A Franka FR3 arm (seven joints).
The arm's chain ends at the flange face. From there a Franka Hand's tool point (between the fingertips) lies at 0.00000 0.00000 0.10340 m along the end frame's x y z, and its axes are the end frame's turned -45 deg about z.
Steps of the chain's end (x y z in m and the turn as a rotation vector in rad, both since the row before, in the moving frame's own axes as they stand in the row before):
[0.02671, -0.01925, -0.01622, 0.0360, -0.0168, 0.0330]
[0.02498, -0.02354, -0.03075, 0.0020, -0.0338, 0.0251]
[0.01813, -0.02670, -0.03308, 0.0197, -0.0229, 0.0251]
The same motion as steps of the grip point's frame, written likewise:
[0.03397, 0.00144, -0.01630, 0.0373, 0.0136, 0.0330]
[0.03202, -0.00163, -0.03081, 0.0253, -0.0225, 0.0251]
[0.03150, -0.00918, -0.03313, 0.0301, -0.0023, 0.0251]

